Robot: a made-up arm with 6 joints.
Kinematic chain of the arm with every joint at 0, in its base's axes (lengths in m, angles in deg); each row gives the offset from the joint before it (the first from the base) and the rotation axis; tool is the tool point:
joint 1: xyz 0 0 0.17 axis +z
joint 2: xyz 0 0.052 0 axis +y
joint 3: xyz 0 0 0.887 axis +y
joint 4: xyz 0 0 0.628 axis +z
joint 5: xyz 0 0 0 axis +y
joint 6: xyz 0 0 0.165 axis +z
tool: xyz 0 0 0
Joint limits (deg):
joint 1: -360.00..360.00
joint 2: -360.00..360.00
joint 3: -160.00..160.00
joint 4: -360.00..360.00
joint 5: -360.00..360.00
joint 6: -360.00..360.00
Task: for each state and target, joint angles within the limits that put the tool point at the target. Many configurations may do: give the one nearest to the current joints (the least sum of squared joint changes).
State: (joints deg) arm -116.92 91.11 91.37 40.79 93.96 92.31
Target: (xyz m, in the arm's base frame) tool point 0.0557 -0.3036 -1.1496
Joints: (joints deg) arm -111.68 141.45 54.45 45.85 70.99 92.31
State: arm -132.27 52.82 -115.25 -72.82 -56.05 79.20
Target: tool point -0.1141 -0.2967 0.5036
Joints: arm -147.92 87.09 -147.36 -65.72 -67.33 79.20
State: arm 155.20 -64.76 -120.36 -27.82 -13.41 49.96
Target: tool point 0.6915 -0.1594 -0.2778
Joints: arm 172.40 -67.87 -118.45 -27.17 -11.13 49.96
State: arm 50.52 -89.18 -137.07 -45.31 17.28 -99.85
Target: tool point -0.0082 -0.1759 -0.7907
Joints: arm 80.67 -121.35 -112.26 -52.21 33.75 -99.85
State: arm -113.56 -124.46 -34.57 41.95 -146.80 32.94
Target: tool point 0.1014 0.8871 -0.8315
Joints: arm -97.93 -126.42 -24.31 44.21 -139.96 32.94
